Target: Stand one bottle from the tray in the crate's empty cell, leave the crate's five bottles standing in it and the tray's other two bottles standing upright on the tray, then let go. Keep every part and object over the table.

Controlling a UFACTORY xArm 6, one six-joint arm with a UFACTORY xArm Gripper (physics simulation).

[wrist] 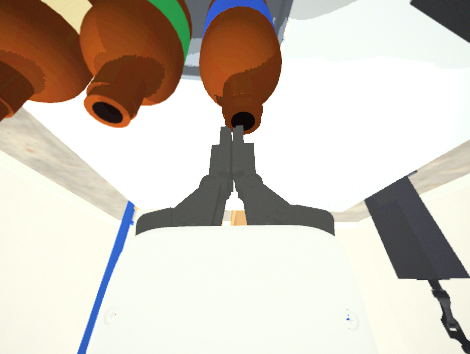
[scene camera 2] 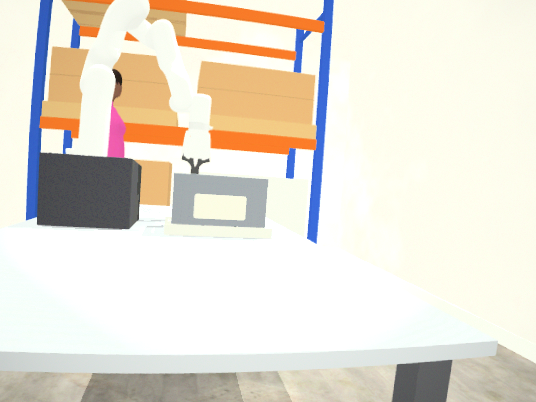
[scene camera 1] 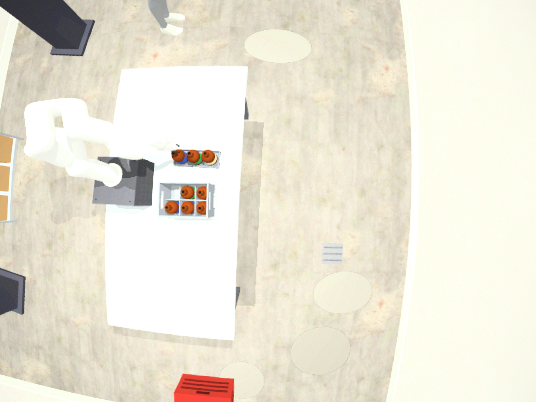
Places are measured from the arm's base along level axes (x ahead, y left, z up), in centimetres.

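Pixels of known places: gripper, between the fingertips: (wrist: 233,139) (scene camera 1: 174,149); arm's base, origin of its link: (scene camera 2: 92,160) (scene camera 1: 112,174).
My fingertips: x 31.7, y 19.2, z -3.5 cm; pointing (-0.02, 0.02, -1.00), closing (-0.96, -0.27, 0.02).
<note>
Ahead of a thing's pixels: the offset from my fingertips to its top centre. "*": to the spot under its first point. Level surfaces: height alone.
Three brown bottles stand upright in a row on the tray @(* dz -15.4, dx +22.4, dy -1.2 cm) (scene camera 1: 219,163): blue-banded @(dz -0.2, dx -0.3, dy -1.6 cm) (scene camera 1: 179,157) (wrist: 241,60), green-banded @(dz -0.2, dx +8.5, dy -0.6 cm) (scene camera 1: 193,157) (wrist: 132,45) and cream-banded @(dz -0.2, dx +17.0, dy +0.7 cm) (scene camera 1: 209,156) (wrist: 40,50). The grey crate @(dz +1.3, dx +10.2, dy -25.2 cm) (scene camera 1: 160,190) (scene camera 2: 220,185) holds five standing bottles; its empty cell is the upper left one in scene camera 1. My gripper (scene camera 1: 177,146) (scene camera 2: 194,171) (wrist: 233,139) is shut and empty. Its fingertips overlap the near rim of the blue-banded bottle's mouth in the wrist view; whether they touch is unclear. The crate hides the tray in scene camera 2.
The white table @(dz -16.2 cm) (scene camera 1: 175,275) (scene camera 2: 250,300) carries the tray and crate. The dark base block (scene camera 1: 122,192) (scene camera 2: 85,192) stands left of the crate. A blue-and-orange rack (scene camera 2: 322,125) stands behind the table. A red box (scene camera 1: 204,392) is on the floor beyond the table.
</note>
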